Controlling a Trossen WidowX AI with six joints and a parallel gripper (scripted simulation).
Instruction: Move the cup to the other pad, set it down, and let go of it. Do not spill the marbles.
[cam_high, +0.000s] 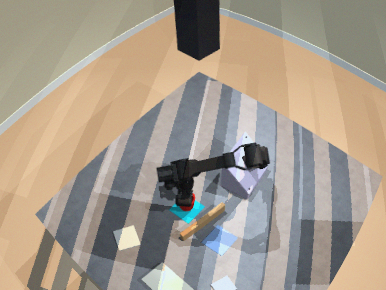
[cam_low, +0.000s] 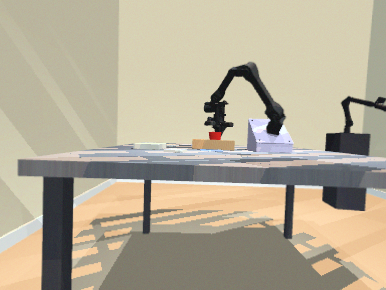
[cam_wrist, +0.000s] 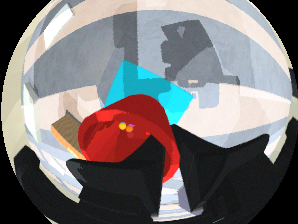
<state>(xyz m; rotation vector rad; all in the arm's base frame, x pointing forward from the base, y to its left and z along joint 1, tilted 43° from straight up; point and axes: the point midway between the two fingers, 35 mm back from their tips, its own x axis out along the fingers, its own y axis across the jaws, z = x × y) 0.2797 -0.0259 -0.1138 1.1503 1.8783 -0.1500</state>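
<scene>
Now: gripper tip 20 mm short of the cyan pad, 20 mm to the right of it and 70 mm above it. From my gripper tip the other things lie so: wooden bar (30 mm ahead, 130 mm to the left, 40 mm below); then blue pad (40 mm ahead, 230 mm to the left, 70 mm below); then red cup (20 mm ahead, 20 mm to the left).
</scene>
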